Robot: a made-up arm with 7 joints.
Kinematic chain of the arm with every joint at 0, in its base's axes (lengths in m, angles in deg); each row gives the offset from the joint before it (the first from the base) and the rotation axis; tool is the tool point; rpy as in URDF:
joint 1: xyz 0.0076 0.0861 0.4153 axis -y
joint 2: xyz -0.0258 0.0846 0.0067 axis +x
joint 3: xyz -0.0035 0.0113 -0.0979 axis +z
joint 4: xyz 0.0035 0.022 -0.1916 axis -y
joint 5: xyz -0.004 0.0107 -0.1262 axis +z
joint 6: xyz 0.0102 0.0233 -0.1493 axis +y
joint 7: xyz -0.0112 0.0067 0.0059 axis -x
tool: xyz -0.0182 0 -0.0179 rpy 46.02 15.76 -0.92
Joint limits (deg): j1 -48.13..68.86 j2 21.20..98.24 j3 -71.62..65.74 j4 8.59..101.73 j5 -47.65..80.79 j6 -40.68..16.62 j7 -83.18..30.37
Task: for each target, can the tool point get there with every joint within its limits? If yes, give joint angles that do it. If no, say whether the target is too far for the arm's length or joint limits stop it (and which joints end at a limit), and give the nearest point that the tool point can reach.
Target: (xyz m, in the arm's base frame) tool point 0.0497 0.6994 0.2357
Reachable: yes | joints -8.48 53.70 41.22 43.41 40.23 -23.43 -34.18
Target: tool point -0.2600 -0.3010 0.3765
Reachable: no: joint limits stop it (at a limit: joint 1, joint 2, joint 3, joint 4, joint 5, joint 7) | nearest point -0.1793 0.0173 0.1332 | short by 0.409 m
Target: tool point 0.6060 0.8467 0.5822
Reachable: no: too far | nearest point 0.3598 0.6051 0.4457 | short by 0.371 m
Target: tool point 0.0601 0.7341 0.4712
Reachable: yes | joints -28.31 83.36 37.04 23.99 -30.37 6.91 7.60
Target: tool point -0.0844 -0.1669 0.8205
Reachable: no: joint limits stop it (at a limit: joint 2, joint 3, joint 4, joint 5, joint 6) | nearest point -0.0676 0.3314 0.7467 | short by 0.504 m
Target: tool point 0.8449 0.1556 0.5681
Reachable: no: too far | nearest point 0.5187 0.2250 0.4219 | short by 0.364 m
